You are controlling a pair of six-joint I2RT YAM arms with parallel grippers.
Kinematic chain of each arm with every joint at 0, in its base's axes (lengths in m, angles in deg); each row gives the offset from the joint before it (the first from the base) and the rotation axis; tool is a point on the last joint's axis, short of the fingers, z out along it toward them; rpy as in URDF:
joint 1: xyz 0 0 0.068 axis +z
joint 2: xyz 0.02 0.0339 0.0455 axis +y
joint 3: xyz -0.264 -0.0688 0 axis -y
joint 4: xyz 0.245 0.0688 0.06 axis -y
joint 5: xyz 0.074 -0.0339 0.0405 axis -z
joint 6: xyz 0.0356 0 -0.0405 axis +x
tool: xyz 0 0 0 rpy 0 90 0
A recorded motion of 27 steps. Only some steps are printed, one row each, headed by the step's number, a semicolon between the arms.
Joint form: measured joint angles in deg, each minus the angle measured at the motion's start. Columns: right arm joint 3, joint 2, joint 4, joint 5, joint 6, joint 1; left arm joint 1, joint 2, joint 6, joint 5, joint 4, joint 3.
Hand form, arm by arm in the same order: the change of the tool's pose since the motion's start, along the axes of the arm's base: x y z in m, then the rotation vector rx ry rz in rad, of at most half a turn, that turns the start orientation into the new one. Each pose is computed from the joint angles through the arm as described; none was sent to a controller.
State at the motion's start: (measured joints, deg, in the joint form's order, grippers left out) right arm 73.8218 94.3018 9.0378 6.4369 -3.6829 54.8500; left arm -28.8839 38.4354 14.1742 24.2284 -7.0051 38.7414
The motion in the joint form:
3: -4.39 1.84 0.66 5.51 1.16 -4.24; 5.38 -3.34 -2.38 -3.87 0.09 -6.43
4: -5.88 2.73 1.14 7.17 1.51 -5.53; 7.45 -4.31 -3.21 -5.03 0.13 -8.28
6: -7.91 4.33 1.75 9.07 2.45 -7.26; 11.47 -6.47 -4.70 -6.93 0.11 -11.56
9: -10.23 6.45 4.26 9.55 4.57 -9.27; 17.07 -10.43 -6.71 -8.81 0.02 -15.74
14: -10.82 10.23 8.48 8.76 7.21 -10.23; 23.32 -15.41 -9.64 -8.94 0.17 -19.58
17: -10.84 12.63 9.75 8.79 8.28 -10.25; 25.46 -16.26 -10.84 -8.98 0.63 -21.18
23: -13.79 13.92 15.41 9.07 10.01 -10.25; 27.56 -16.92 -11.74 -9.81 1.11 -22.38
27: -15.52 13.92 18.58 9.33 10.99 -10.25; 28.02 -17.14 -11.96 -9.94 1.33 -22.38
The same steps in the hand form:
3: 0.0262 -0.0197 -0.0379 -0.0774 0.0535 -0.1721; 0.0033 0.0177 -0.0313 0.0046 0.0737 0.1662
4: 0.0339 -0.0261 -0.0519 -0.1040 0.0712 -0.2240; 0.0043 0.0241 -0.0404 0.0026 0.0958 0.2245
6: 0.0438 -0.0348 -0.0734 -0.1396 0.1055 -0.2903; 0.0046 0.0366 -0.0557 -0.0064 0.1292 0.3316
9: 0.0547 -0.0441 -0.0966 -0.1392 0.1475 -0.3440; 0.0010 0.0535 -0.0731 -0.0331 0.1540 0.4669
14: 0.0651 -0.0425 -0.1181 -0.1031 0.1813 -0.3613; -0.0058 0.0697 -0.0865 -0.0910 0.1623 0.5838
17: 0.0685 -0.0394 -0.1324 -0.1055 0.2039 -0.3685; -0.0061 0.0747 -0.0939 -0.1093 0.1780 0.6247
23: 0.0663 -0.0418 -0.1475 -0.0629 0.2061 -0.3809; -0.0062 0.0800 -0.0992 -0.1242 0.1847 0.6776
27: 0.0640 -0.0443 -0.1512 -0.0296 0.2006 -0.3885; -0.0064 0.0811 -0.0984 -0.1307 0.1788 0.6878

